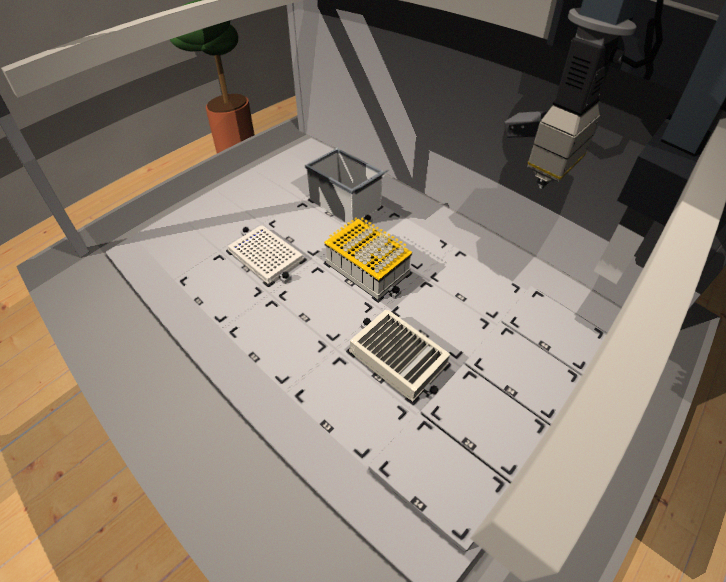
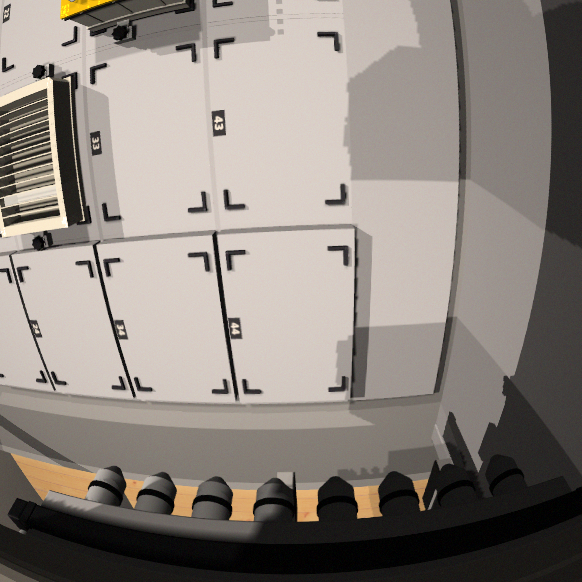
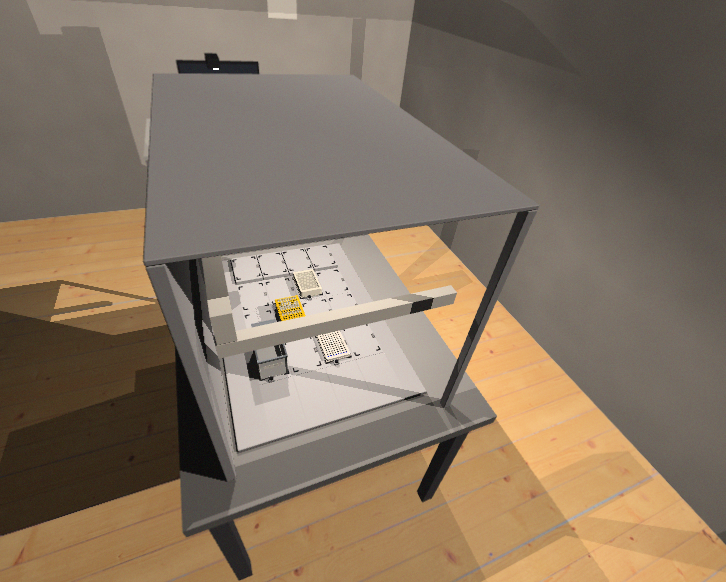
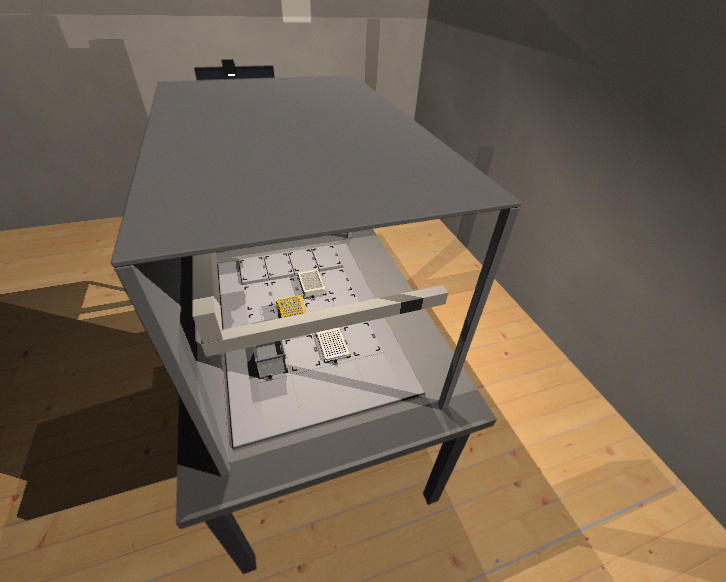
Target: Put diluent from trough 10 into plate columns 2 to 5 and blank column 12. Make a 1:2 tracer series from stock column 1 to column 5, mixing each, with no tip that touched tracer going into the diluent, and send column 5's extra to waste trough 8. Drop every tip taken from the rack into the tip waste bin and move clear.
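The pipetting head (image 1: 556,142) hangs high at the back right, away from the labware. Its eight nozzles (image 2: 274,499) end in bare dark cones, with no tips on them. I cannot make out the parked plate gripper's fingers. The yellow tip rack (image 1: 368,247) (image 2: 81,8) (image 3: 289,307) (image 4: 291,306) holds clear tips and has empty holes. The white plate (image 1: 265,253) (image 3: 333,345) (image 4: 332,344) shows bluish wells at one end. The cream trough block (image 1: 378,371) (image 2: 61,209) (image 3: 307,283) (image 4: 311,283) has one pale, filled-looking trough. The grey tip waste bin (image 1: 327,195) (image 3: 271,366) (image 4: 269,365) stands behind the rack.
A beam (image 1: 612,388) (image 3: 339,318) (image 4: 333,318) crosses above the deck. Raised deck panels (image 1: 448,448) (image 2: 287,314) lie beyond the trough block. Black locating knobs (image 1: 433,390) (image 2: 40,242) stand at the labware corners. A potted plant (image 1: 229,124) stands outside the enclosure.
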